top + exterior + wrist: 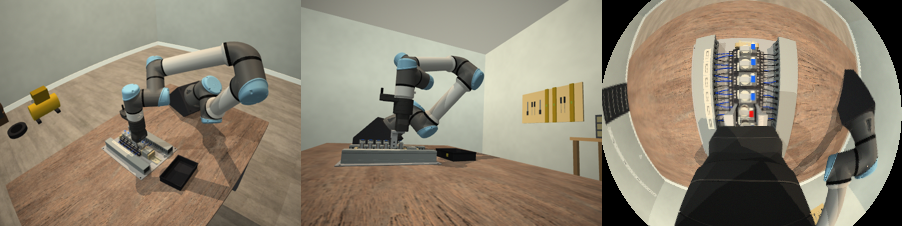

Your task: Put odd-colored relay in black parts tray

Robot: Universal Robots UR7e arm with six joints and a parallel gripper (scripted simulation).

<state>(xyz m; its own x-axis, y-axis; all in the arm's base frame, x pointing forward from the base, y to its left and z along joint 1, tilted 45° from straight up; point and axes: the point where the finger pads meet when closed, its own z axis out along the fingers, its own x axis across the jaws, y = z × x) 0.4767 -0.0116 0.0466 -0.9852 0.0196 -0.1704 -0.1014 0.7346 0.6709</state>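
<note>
Now: the red-button relay 10 mm below my hand. Also, from my hand: grey relay panel (10 mm to the right, 40 mm below); black parts tray (40 mm behind, 260 mm to the left, 40 mm below).
</note>
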